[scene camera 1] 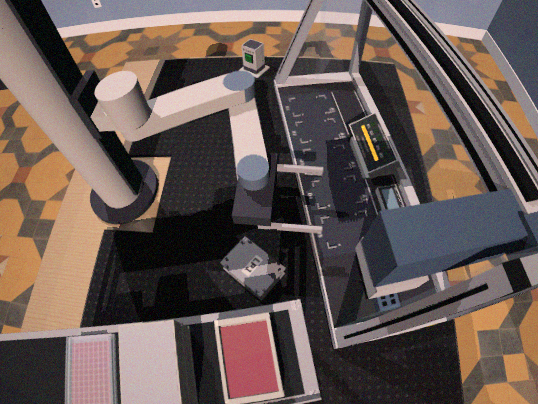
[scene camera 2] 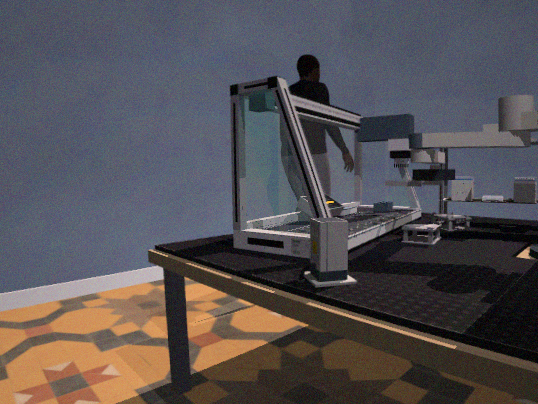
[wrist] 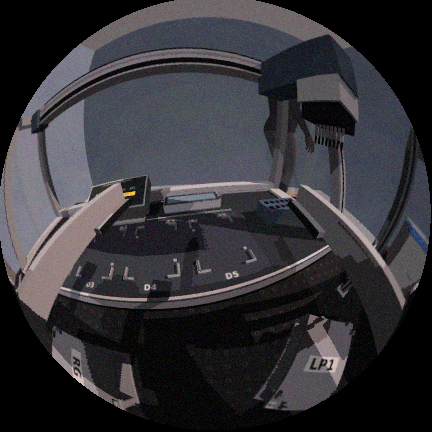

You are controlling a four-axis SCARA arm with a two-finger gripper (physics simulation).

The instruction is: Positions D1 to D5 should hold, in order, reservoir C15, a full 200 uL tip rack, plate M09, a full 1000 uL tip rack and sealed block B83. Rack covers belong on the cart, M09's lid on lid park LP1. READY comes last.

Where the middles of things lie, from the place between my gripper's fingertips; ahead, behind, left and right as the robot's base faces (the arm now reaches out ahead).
I see the one-well reservoir (scene camera 1: 248, 359) 140 mm behind my hand, 380 mm to the right of it and 180 mm above it. The rest, counted from my hand: scanner (scene camera 2: 333, 235) 240 mm behind, 750 mm to the left, 120 mm below.
